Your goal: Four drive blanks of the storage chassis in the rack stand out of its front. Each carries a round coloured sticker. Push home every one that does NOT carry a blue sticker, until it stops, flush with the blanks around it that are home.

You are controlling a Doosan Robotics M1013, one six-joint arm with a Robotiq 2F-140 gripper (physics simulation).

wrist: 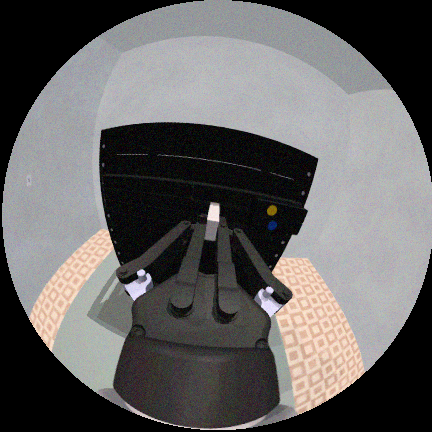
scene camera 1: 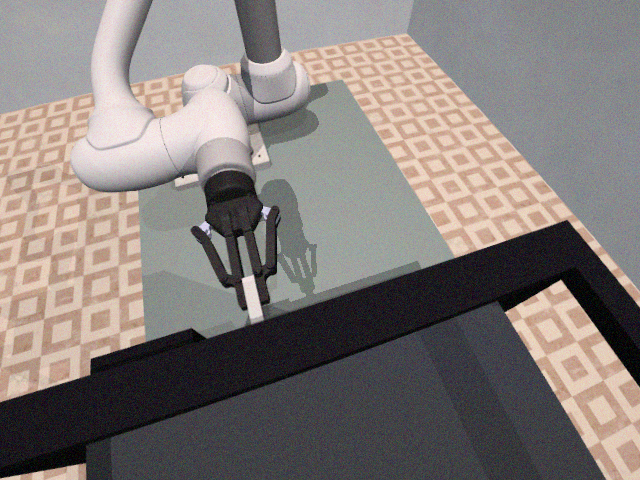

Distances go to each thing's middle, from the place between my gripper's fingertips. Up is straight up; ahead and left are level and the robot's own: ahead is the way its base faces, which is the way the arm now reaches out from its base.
Scene:
Now: hand 150 mm short of the black rack (scene camera 1: 426, 368), 50 mm to the right of it and 140 mm above it.

